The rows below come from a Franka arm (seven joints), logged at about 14 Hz.
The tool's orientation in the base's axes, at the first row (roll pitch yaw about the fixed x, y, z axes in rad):
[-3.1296, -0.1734, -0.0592]
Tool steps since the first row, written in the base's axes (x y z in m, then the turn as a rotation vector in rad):
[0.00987, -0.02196, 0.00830, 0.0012, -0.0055, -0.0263]
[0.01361, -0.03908, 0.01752, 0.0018, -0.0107, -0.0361]
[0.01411, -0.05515, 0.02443, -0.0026, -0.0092, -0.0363]
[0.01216, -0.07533, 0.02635, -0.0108, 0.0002, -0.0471]
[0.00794, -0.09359, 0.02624, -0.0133, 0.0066, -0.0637]
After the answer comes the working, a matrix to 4 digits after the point.
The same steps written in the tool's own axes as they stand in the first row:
[0.01242, 0.02126, -0.00651, -0.0030, 0.0057, 0.0261]
[0.01868, 0.03803, -0.01497, -0.0038, 0.0110, 0.0358]
[0.02130, 0.05396, -0.02172, -0.0083, 0.0098, 0.0353]
[0.02089, 0.07420, -0.02398, -0.0188, 0.0010, 0.0445]
[0.01779, 0.09267, -0.02464, -0.0245, -0.0051, 0.0605]

The tool's axes in the first row as the columns of a matrix, in the base's axes (rounded; the answer above uses it unrounded):
[0.9833, -0.0571, 0.1729]
[-0.0583, -0.9983, 0.0018]
[0.1725, -0.0118, -0.9849]

